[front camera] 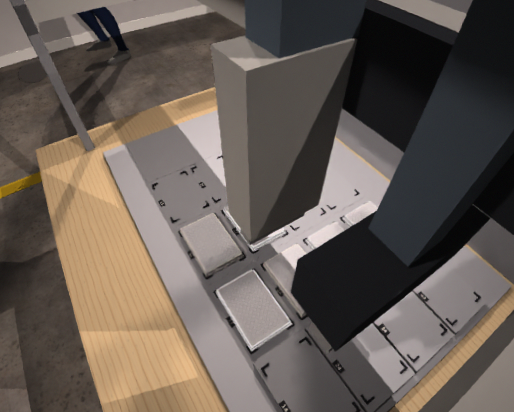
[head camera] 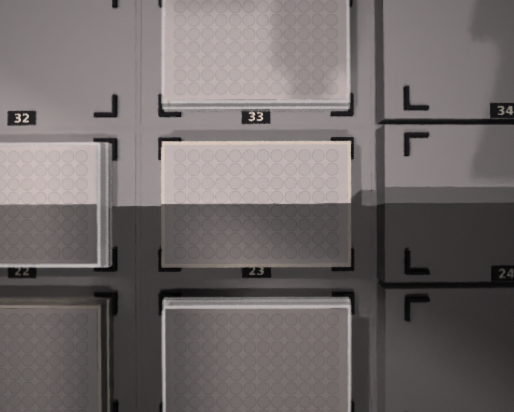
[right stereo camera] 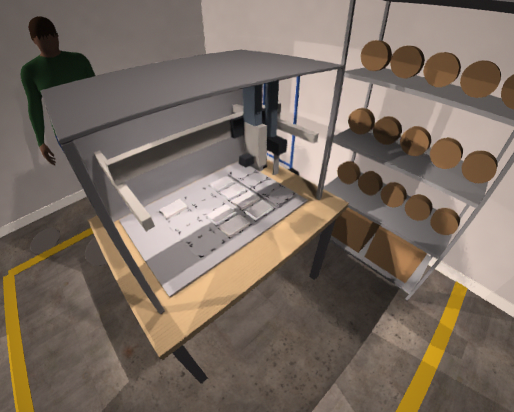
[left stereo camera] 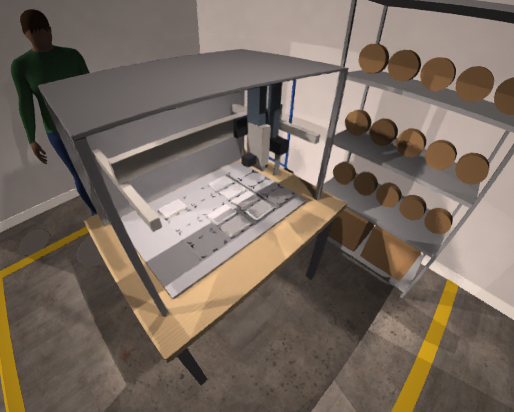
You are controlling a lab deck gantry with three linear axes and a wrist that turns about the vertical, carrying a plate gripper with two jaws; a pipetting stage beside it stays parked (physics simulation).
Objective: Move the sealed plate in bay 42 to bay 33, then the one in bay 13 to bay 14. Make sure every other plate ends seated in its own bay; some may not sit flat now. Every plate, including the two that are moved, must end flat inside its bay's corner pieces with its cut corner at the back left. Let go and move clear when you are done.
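Places are measured from the robot's base along level axes (x ahead, y left, z up), in millimetres.
Where they show: gripper, between the fingertips: [right stereo camera: 269,170] [left stereo camera: 269,171]; robot's base, origin of its link: [front camera: 153,185] [right stereo camera: 201,256] [left stereo camera: 203,257].
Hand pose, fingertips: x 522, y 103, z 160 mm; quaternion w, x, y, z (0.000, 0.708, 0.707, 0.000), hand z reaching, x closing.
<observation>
Each offset is from my fingertips to the top centre of the thing. "*": to the spot under its first point.
In the head view the bay 13 plate @[dz -146, dx -130, dy -60 mm] [head camera: 257,360] [front camera: 253,309] lies pale-rimmed inside its visible corner pieces; its front edge is cut off there. A plate @[dz -146, dx -130, dy +154 mm] [head camera: 255,50] sits in bay 33, between its front corner pieces. The bay 23 plate @[dz -146, dx -130, dy +47 mm] [head camera: 256,200] lies between them, half in shadow. Bay 14 @[* dz -146, dx +4, dy -56 mm] [head camera: 460,360] [front camera: 305,377] is empty. Bay 42 does not show in the head view. My gripper [left stereo camera: 276,167] [right stereo camera: 275,167] is raised above the right part of the deck, with no plate under it. Its dark block [front camera: 360,280] hides the jaws in the front view. Cut corners are not distinguishable.
The beige column [front camera: 285,140] [left stereo camera: 258,145] stands beside the gripper. The bay 22 plate @[dz -146, dx -294, dy +47 mm] [head camera: 50,200] and bay 12 plate @[dz -146, dx -294, dy -60 mm] [head camera: 50,355] [front camera: 211,243] are left of the middle column. Another plate @[dz -146, dx -458, dy +261 mm] [left stereo camera: 172,208] [right stereo camera: 173,208] lies at the deck's far left. A raised edge borders bays 24 and 34.
</observation>
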